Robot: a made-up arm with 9 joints. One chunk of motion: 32 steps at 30 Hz.
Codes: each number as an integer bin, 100 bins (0 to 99) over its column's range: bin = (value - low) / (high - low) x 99, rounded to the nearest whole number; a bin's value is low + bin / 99 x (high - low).
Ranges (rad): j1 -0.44..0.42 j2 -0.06..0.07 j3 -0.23..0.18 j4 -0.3..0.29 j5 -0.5..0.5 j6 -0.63..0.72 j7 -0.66..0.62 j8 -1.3..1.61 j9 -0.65..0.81
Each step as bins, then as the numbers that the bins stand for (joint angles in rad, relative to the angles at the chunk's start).
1 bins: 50 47 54 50 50 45 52 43 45
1 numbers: -0.0057 0.0017 -0.0064 -0.0020 0.0051 -0.0164 0.0123 -0.0361 0.0136
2 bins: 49 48 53 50 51 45 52 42 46
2 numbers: -0.0143 0.0030 -0.0105 -0.0020 0.0152 -0.0164 0.0123 -0.0655 0.0284
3 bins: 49 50 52 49 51 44 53 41 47
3 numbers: -0.0143 0.0057 -0.0146 -0.0080 0.0152 -0.0300 0.0253 -0.0948 0.0431
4 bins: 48 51 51 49 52 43 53 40 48
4 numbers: -0.0230 0.0070 -0.0188 -0.0080 0.0253 -0.0436 0.0253 -0.1242 0.0579
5 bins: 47 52 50 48 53 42 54 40 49
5 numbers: -0.0317 0.0083 -0.0229 -0.0139 0.0354 -0.0573 0.0382 -0.1242 0.0726
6 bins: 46 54 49 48 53 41 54 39 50
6 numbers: -0.0404 0.0109 -0.0271 -0.0139 0.0354 -0.0709 0.0382 -0.1536 0.0874
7 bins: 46 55 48 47 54 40 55 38 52
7 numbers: -0.0404 0.0122 -0.0312 -0.0199 0.0455 -0.0845 0.0511 -0.1830 0.1169
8 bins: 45 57 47 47 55 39 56 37 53
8 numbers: -0.0491 0.0148 -0.0354 -0.0199 0.0556 -0.0982 0.0640 -0.2124 0.1316
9 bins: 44 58 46 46 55 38 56 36 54
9 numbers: -0.0578 0.0162 -0.0395 -0.0259 0.0556 -0.1118 0.0640 -0.2418 0.1464
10 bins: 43 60 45 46 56 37 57 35 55
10 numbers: -0.0665 0.0188 -0.0436 -0.0259 0.0657 -0.1255 0.0770 -0.2712 0.1611
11 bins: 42 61 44 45 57 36 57 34 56
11 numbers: -0.0752 0.0201 -0.0478 -0.0318 0.0758 -0.1391 0.0770 -0.3006 0.1759
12 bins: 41 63 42 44 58 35 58 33 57
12 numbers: -0.0838 0.0227 -0.0561 -0.0378 0.0859 -0.1527 0.0899 -0.3300 0.1906
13 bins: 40 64 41 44 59 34 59 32 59
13 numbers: -0.0925 0.0240 -0.0602 -0.0378 0.0960 -0.1664 0.1028 -0.3594 0.2201
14 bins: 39 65 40 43 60 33 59 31 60
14 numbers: -0.1012 0.0254 -0.0643 -0.0437 0.1061 -0.1800 0.1028 -0.3888 0.2348
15 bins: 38 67 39 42 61 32 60 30 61
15 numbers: -0.1099 0.0280 -0.0685 -0.0497 0.1162 -0.1936 0.1158 -0.4182 0.2496
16 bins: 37 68 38 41 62 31 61 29 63
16 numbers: -0.1186 0.0293 -0.0726 -0.0557 0.1263 -0.2073 0.1287 -0.4476 0.2791
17 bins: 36 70 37 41 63 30 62 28 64
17 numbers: -0.1273 0.0319 -0.0768 -0.0557 0.1364 -0.2209 0.1416 -0.4770 0.2938
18 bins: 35 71 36 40 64 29 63 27 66
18 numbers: -0.1360 0.0332 -0.0809 -0.0616 0.1465 -0.2345 0.1545 -0.5064 0.3233
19 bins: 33 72 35 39 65 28 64 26 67
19 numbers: -0.1533 0.0345 -0.0851 -0.0676 0.1566 -0.2482 0.1675 -0.5358 0.3381
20 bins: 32 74 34 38 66 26 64 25 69
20 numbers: -0.1620 0.0372 -0.0892 -0.0735 0.1667 -0.2755 0.1675 -0.5652 0.3676
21 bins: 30 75 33 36 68 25 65 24 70
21 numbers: -0.1794 0.0385 -0.0933 -0.0855 0.1869 -0.2891 0.1804 -0.5945 0.3823
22 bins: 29 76 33 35 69 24 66 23 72
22 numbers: -0.1881 0.0398 -0.0933 -0.0914 0.1970 -0.3027 0.1933 -0.6239 0.4118
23 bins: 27 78 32 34 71 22 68 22 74
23 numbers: -0.2055 0.0424 -0.0975 -0.0974 0.2172 -0.3300 0.2192 -0.6533 0.4413
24 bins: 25 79 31 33 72 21 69 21 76
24 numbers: -0.2228 0.0437 -0.1016 -0.1033 0.2273 -0.3436 0.2321 -0.6827 0.4708
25 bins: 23 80 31 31 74 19 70 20 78
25 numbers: -0.2402 0.0451 -0.1016 -0.1153 0.2475 -0.3709 0.2451 -0.7121 0.5003
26 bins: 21 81 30 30 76 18 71 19 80
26 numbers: -0.2576 0.0464 -0.1058 -0.1212 0.2677 -0.3845 0.2580 -0.7415 0.5298
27 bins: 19 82 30 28 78 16 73 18 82
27 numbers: -0.2749 0.0477 -0.1058 -0.1331 0.2879 -0.4118 0.2838 -0.7709 0.5593
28 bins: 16 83 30 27 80 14 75 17 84
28 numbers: -0.3010 0.0490 -0.1058 -0.1391 0.3081 -0.4391 0.3097 -0.8003 0.5888
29 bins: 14 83 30 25 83 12 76 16 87
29 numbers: -0.3184 0.0490 -0.1058 -0.1510 0.3384 -0.4664 0.3226 -0.8297 0.6330
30 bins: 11 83 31 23 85 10 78 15 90
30 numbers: -0.3444 0.0490 -0.1016 -0.1629 0.3586 -0.4936 0.3485 -0.8591 0.6773
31 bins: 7 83 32 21 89 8 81 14 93
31 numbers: -0.3792 0.0490 -0.0975 -0.1748 0.3990 -0.5209 0.3873 -0.8885 0.7215
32 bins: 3 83 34 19 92 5 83 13 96
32 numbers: -0.4139 0.0490 -0.0892 -0.1868 0.4293 -0.5618 0.4131 -0.9179 0.7658
